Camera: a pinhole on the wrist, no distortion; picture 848 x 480 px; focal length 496.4 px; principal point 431.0 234.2 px. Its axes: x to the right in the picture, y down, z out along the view. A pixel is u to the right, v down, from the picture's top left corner.
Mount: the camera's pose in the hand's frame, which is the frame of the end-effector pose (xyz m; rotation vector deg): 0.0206 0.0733 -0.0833 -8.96 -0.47 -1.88
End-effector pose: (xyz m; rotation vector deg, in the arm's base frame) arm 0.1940 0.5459 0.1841 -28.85 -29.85 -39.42
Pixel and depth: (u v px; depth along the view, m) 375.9 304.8 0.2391
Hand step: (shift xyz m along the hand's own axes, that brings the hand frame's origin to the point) -0.0061 0.1450 0.1473
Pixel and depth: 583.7 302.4 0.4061
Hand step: 0.1450 0.1877 0.3105
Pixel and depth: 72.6 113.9 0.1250
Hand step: -0.0713 0.0658 0.0439
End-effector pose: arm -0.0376 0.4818 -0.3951 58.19 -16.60 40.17
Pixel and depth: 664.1 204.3 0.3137
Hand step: 0.1654 0.0988 0.2311
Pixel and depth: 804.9 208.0 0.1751
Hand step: 0.1511 0.0872 0.0925
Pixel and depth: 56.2 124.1 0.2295
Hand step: -0.1556 0.0644 0.1495
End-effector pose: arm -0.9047 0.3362 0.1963 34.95 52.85 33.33
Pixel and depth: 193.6 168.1 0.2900
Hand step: -0.1209 0.0848 0.2077
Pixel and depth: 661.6 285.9 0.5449
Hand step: 0.2724 0.2061 0.4488
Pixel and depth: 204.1 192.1 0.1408
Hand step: -0.0449 0.0855 0.0569
